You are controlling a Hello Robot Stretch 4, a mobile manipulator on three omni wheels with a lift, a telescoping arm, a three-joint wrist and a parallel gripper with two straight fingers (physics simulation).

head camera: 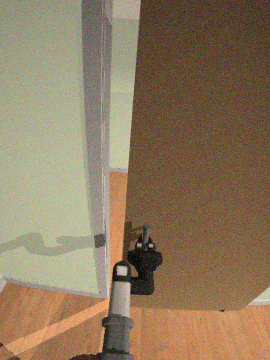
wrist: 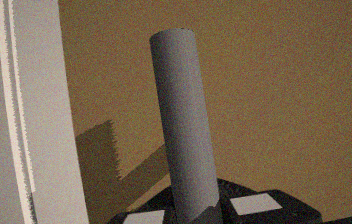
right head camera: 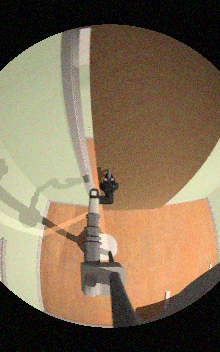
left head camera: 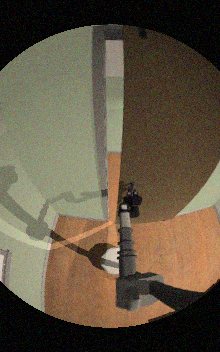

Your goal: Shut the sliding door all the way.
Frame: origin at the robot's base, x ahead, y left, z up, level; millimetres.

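Where they show: robot's base, link origin: (right head camera: 102, 245) (left head camera: 115, 259).
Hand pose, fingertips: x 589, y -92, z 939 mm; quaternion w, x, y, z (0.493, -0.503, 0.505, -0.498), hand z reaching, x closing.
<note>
Each offset is from my fingertips to the top centre of the thing. "spot": to the spot under its first point. Level surfaces: height alone.
The brown sliding door (head camera: 200, 125) (left head camera: 165, 110) (right head camera: 150, 100) (wrist: 280, 90) fills the right of the views. A narrow upright gap stands between its left edge and the grey door frame @(spot: dz +538, dx +72, dy +217 mm) (head camera: 95, 100) (left head camera: 99, 110) (right head camera: 72, 100); wall and floor beyond show through it in the head views. In the wrist view the pale frame (wrist: 47, 100) shows left of the door's edge. A grey round bar handle @(spot: dz +94, dx -52, dy +4 mm) (head camera: 146, 230) (wrist: 185, 115) stands near the door's left edge. My gripper (head camera: 145, 245) (right head camera: 109, 178) (wrist: 196, 196) is shut on the handle, whose lower end is partly hidden by the fingers.
A pale green wall (head camera: 40, 125) (left head camera: 55, 115) is left of the frame, with the arm's shadow on it. Wood floor @(dz -966 mm) (head camera: 190, 335) (right head camera: 165, 245) lies below the door. My arm (head camera: 120, 300) (left head camera: 126, 245) reaches up from below, near the frame's lower end.
</note>
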